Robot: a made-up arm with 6 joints. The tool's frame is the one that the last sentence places. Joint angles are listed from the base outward.
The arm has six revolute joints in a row. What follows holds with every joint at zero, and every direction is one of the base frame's. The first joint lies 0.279 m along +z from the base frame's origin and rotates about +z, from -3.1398 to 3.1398 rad. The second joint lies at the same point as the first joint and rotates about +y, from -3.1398 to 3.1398 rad. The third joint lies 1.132 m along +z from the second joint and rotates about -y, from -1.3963 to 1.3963 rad. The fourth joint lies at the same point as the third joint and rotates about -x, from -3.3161 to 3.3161 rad. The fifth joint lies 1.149 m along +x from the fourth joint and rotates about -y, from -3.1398 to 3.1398 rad. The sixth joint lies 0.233 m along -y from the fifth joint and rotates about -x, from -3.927 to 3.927 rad. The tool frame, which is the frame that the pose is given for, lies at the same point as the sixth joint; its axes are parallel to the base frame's.
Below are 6 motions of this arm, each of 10 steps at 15 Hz.
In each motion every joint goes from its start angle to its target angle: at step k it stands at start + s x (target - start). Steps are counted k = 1, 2, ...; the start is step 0. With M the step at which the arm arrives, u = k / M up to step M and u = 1 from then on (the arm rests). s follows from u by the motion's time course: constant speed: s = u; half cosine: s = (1 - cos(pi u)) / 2; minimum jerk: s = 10 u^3 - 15 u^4 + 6 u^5.
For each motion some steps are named. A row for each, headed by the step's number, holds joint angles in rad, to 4 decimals.
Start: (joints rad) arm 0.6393 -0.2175 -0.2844 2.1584 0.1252 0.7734
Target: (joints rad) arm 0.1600 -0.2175 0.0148 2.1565 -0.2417 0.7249
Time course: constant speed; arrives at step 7
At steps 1, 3, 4, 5, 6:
1: 0.5708 -0.2175 -0.2417 2.1581 0.0728 0.7665
3: 0.4339 -0.2175 -0.1562 2.1576 -0.0320 0.7526
4: 0.3654 -0.2175 -0.1134 2.1573 -0.0845 0.7457
5: 0.2969 -0.2175 -0.0707 2.1570 -0.1369 0.7388
6: 0.2285 -0.2175 -0.0279 2.1568 -0.1893 0.7318

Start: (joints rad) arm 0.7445 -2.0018 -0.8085 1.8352 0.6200 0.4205
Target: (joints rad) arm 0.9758 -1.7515 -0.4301 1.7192 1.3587 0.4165
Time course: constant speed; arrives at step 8
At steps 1, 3, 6, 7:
1: 0.7734 -1.9705 -0.7612 1.8207 0.7123 0.4200
3: 0.8312 -1.9079 -0.6666 1.7917 0.8970 0.4190
6: 0.9180 -1.8141 -0.5247 1.7482 1.1740 0.4175
7: 0.9469 -1.7828 -0.4774 1.7337 1.2664 0.4170

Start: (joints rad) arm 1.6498 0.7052 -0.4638 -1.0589 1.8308 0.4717
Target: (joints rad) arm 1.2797 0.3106 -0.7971 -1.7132 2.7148 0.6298
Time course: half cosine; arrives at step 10
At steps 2, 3, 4, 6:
2: 1.6145 0.6675 -0.4956 -1.1214 1.9152 0.4868
3: 1.5735 0.6239 -0.5325 -1.1938 2.0130 0.5043
4: 1.5219 0.5689 -0.5790 -1.2850 2.1362 0.5263
6: 1.4076 0.4469 -0.6819 -1.4871 2.4094 0.5752

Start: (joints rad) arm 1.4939 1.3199 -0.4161 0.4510 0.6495 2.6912
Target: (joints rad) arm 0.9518 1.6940 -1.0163 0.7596 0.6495 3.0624
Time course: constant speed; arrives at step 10
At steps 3, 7, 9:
3: 1.3313 1.4321 -0.5962 0.5436 0.6495 2.8026
7: 1.1144 1.5818 -0.8362 0.6670 0.6495 2.9510
9: 1.0060 1.6566 -0.9563 0.7287 0.6495 3.0253

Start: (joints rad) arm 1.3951 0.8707 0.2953 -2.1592 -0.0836 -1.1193
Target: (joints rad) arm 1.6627 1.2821 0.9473 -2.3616 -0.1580 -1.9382
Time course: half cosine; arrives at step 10
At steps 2, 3, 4, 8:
2: 1.4207 0.9100 0.3576 -2.1785 -0.0907 -1.1975
3: 1.4503 0.9555 0.4297 -2.2009 -0.0989 -1.2881
4: 1.4876 1.0128 0.5206 -2.2291 -0.1093 -1.4022
8: 1.6371 1.2428 0.8850 -2.3423 -0.1509 -1.8600

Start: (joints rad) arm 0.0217 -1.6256 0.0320 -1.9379 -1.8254 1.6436
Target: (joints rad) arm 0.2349 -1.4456 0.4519 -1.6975 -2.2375 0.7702
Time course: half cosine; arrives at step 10
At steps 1, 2, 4, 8, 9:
1: 0.0269 -1.6212 0.0423 -1.9320 -1.8355 1.6222
2: 0.0421 -1.6084 0.0721 -1.9149 -1.8648 1.5602
4: 0.0954 -1.5634 0.1771 -1.8548 -1.9678 1.3418
8: 0.2145 -1.4628 0.4118 -1.7205 -2.1981 0.8536
9: 0.2297 -1.4500 0.4416 -1.7034 -2.2274 0.7916

